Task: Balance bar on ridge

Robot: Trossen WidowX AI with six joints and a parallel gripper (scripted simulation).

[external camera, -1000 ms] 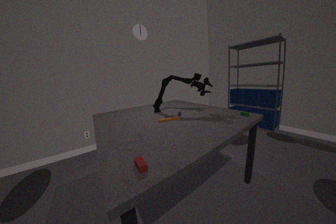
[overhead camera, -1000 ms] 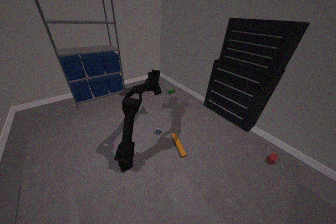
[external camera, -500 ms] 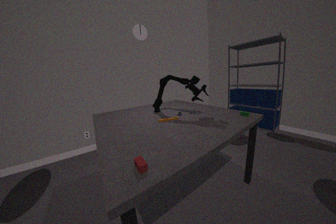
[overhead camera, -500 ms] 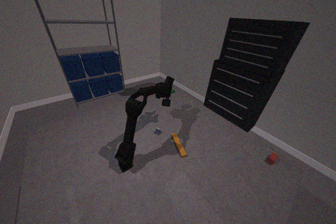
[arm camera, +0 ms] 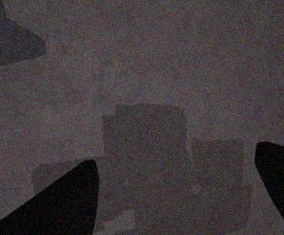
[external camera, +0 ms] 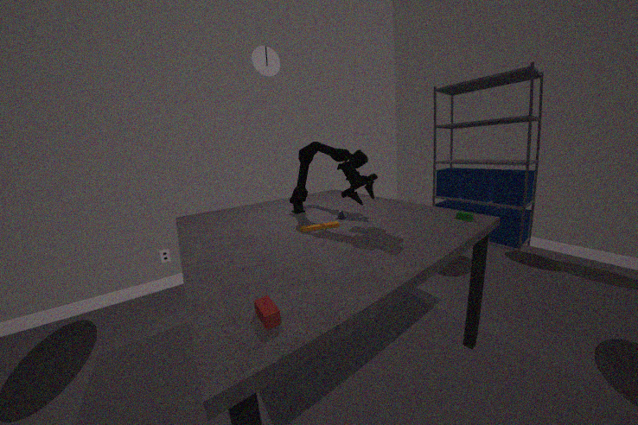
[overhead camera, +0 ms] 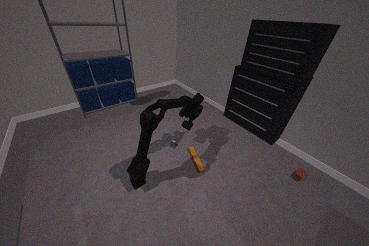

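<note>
Now: gripper tip 190 mm to the left of the orange bar, 130 mm past it and 110 mm above it. Also, from my gripper tip: red block (610 mm to the right, 270 mm ahead, 100 mm below); then green block (390 mm to the left, 270 mm ahead, 100 mm below).
</note>
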